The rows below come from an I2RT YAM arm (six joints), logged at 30 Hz.
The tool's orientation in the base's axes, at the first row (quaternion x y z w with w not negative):
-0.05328, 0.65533, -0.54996, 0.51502
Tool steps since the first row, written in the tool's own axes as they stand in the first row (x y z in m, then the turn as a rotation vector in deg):
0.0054, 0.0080, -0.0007, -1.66, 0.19, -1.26
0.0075, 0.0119, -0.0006, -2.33, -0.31, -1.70
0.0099, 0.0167, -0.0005, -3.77, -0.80, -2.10
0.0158, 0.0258, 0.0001, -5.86, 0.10, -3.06
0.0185, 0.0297, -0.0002, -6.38, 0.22, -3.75
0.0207, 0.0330, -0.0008, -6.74, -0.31, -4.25
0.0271, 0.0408, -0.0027, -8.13, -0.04, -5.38
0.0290, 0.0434, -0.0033, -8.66, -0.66, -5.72
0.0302, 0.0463, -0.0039, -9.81, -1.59, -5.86
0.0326, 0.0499, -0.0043, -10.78, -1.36, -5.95
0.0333, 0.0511, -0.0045, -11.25, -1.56, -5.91
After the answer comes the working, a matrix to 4 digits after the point.
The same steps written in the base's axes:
0.0010, 0.0001, -0.0096, -0.06, 1.97, 0.71
0.0020, 0.0003, -0.0139, -0.32, 2.49, 1.45
0.0033, 0.0005, -0.0191, -0.19, 3.49, 2.66
0.0056, -0.0001, -0.0297, 0.52, 5.81, 3.12
0.0060, -0.0001, -0.0345, 0.32, 6.64, 3.25
0.0062, 0.0002, -0.0385, -0.15, 7.00, 3.82
0.0057, 0.0004, -0.0487, -0.20, 8.74, 4.31
0.0057, 0.0006, -0.0520, -0.51, 9.06, 5.08
0.0061, 0.0014, -0.0551, -0.54, 9.53, 6.49
0.0065, 0.0016, -0.0594, -0.04, 10.29, 6.89
0.0066, 0.0017, -0.0608, 0.11, 10.49, 7.34

The tool's axes in the first row as the columns of a matrix, in the base's axes (rounded; the answer above uses it unrounded):
-0.4638, 0.4966, 0.7336
-0.6363, 0.3894, -0.6659
-0.6164, -0.7757, 0.1354

